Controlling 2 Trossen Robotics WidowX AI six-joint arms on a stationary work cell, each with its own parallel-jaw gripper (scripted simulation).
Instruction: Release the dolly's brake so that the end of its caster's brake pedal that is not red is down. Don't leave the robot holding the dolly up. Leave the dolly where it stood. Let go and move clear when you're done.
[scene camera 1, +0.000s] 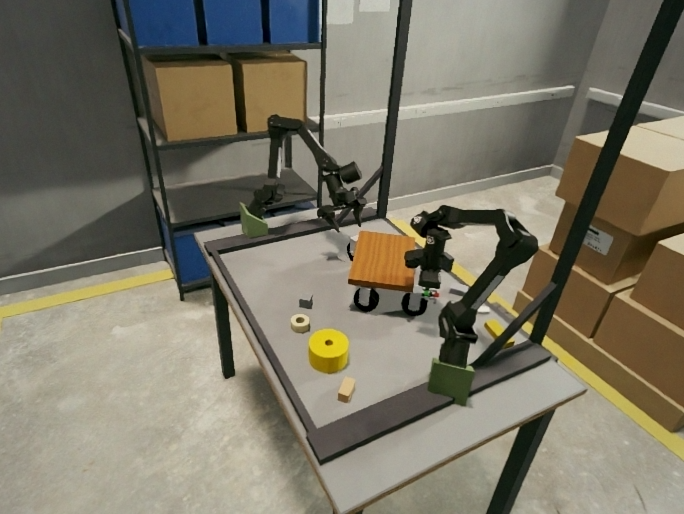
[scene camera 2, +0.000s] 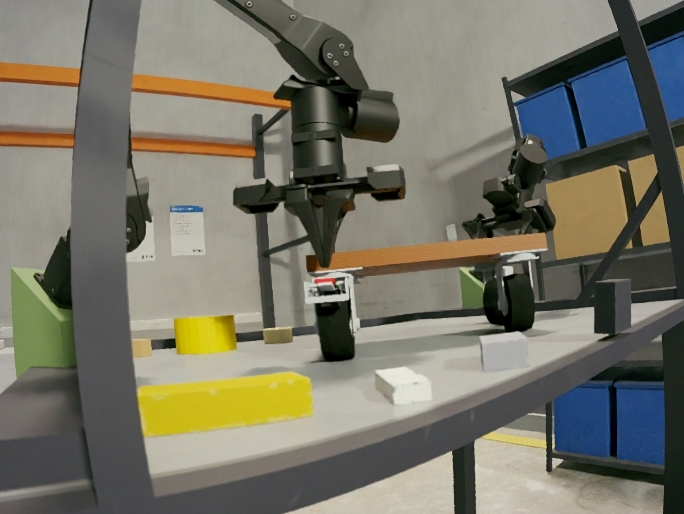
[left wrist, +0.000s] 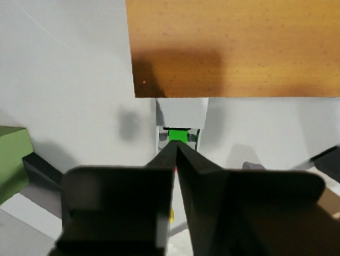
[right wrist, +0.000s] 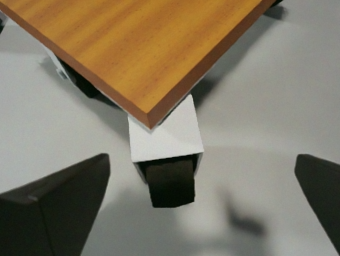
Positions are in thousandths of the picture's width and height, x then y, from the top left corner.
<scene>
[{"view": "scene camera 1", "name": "my left gripper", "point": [624, 563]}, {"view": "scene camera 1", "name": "my right gripper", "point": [511, 446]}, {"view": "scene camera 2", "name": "my left gripper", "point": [476, 520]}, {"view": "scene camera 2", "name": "my right gripper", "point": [724, 495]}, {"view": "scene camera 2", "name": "white block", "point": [586, 752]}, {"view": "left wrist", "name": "my left gripper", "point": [516, 568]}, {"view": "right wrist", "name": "my right gripper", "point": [599, 639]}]
</scene>
